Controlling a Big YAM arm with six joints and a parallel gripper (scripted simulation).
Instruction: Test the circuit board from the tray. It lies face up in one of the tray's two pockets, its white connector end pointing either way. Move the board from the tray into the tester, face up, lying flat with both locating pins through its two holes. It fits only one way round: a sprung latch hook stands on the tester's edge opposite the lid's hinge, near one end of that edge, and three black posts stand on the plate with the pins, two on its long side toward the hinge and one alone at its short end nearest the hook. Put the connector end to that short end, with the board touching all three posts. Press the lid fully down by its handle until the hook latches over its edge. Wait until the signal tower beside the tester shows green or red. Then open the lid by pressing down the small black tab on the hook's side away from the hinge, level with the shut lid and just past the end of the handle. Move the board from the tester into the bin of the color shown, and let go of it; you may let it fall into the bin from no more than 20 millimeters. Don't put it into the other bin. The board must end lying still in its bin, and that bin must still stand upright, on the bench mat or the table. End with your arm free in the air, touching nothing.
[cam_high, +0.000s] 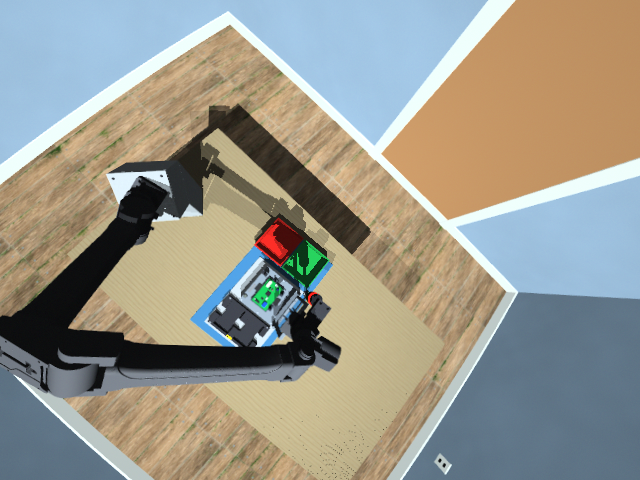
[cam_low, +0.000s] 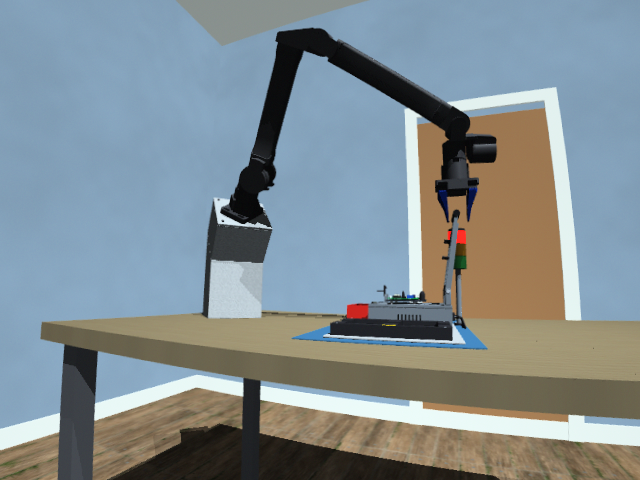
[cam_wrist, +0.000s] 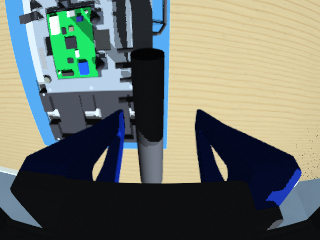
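My gripper is now 19 cm above the green circuit board, 13 cm past it and 3 cm to the right of it. The rest, counted from my hand: black latch hook: 18 cm below, 18 cm behind, 9 cm to the left; then tester plate: 20 cm below, 12 cm behind, 3 cm to the left; then tester lid: 8 cm below, 2 cm behind.
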